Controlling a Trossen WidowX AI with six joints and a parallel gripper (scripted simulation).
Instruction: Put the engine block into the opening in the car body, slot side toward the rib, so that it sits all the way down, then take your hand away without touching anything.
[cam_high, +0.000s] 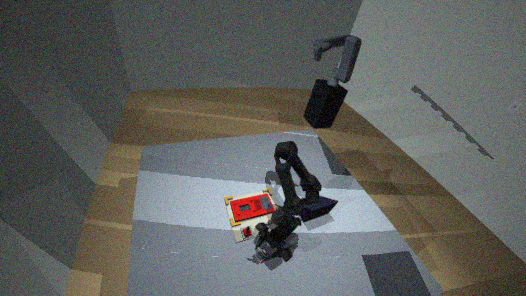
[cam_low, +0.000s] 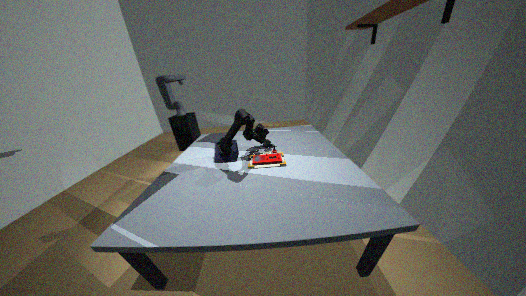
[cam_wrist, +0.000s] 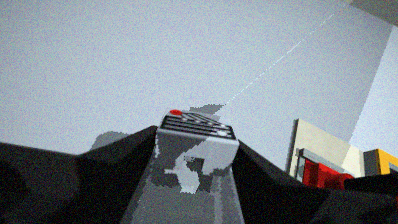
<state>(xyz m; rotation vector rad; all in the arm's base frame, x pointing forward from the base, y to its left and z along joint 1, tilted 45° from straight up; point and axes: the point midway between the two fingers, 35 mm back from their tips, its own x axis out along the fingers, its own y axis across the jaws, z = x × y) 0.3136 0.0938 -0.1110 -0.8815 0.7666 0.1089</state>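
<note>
The engine block lies 10 mm behind my gripper tip.
</note>
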